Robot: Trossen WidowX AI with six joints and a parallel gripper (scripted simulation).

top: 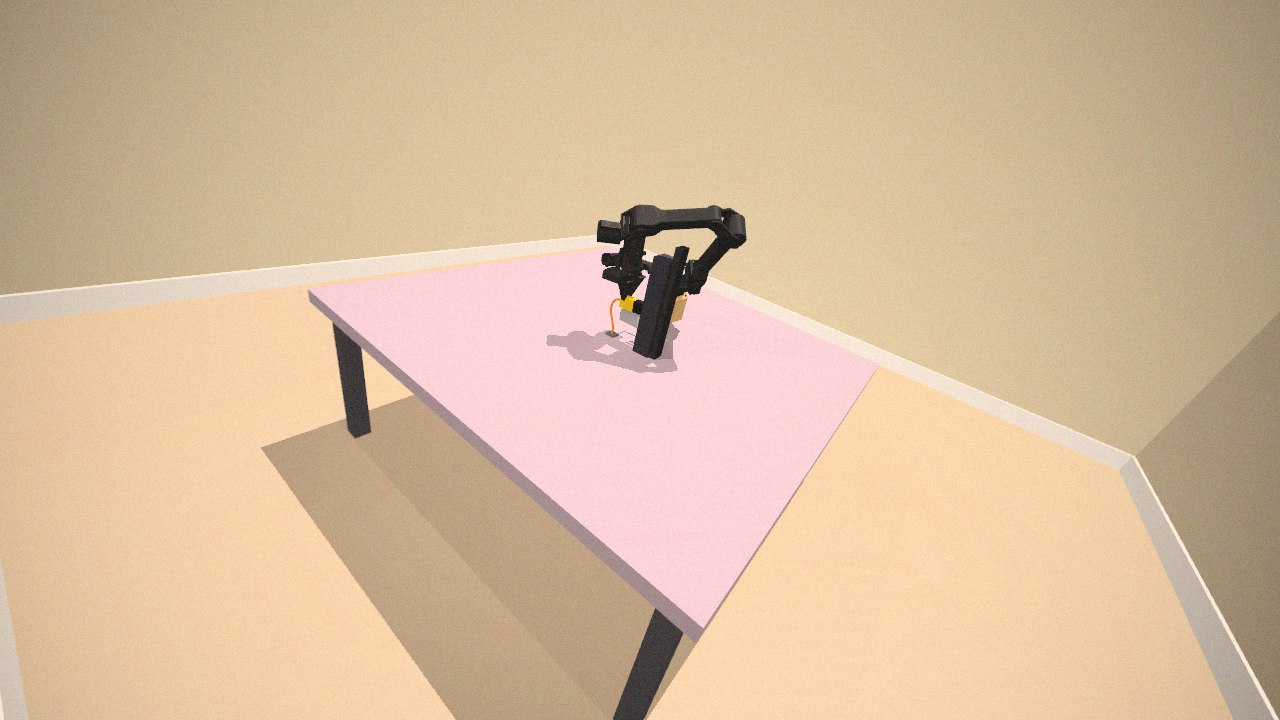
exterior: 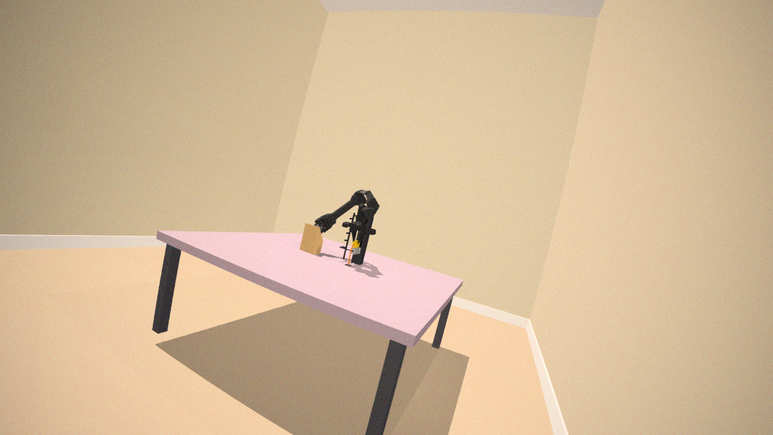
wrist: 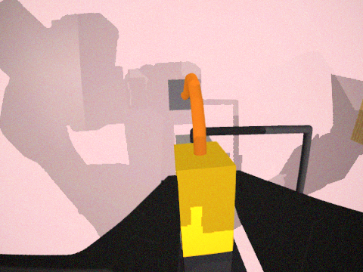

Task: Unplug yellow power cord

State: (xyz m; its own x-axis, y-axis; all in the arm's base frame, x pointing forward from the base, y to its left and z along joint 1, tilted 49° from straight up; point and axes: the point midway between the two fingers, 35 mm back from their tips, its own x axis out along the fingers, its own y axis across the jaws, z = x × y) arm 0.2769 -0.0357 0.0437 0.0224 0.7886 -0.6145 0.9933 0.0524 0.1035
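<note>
Right now my gripper tip is 10 mm past the yellow plug and 30 mm to the right of it. Round my gripper tip: black power strip: 10 mm behind, 110 mm to the left, 20 mm above; then small grey anchor: 20 mm to the right, 130 mm below.
</note>
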